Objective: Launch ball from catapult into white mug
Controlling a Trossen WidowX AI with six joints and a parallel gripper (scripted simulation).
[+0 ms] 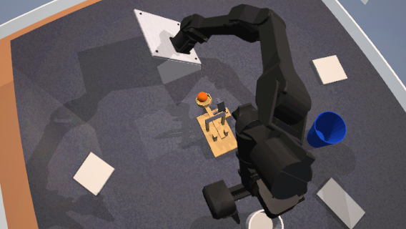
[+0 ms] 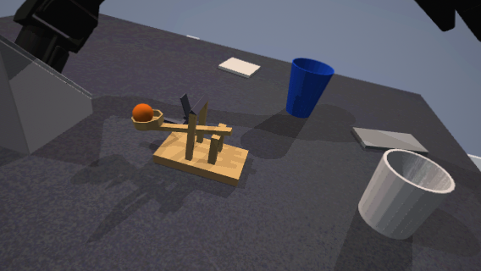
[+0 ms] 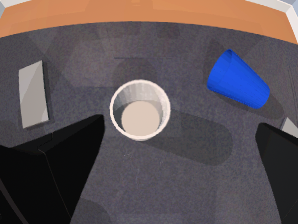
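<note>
Right now the orange ball is 360 mm behind my gripper tip, 220 mm below it and 30 mm to the left of it. Round my gripper tip: white mug (250 mm below, 50 mm ahead, 30 mm to the left); catapult (290 mm behind, 220 mm below, 50 mm to the left).
</note>
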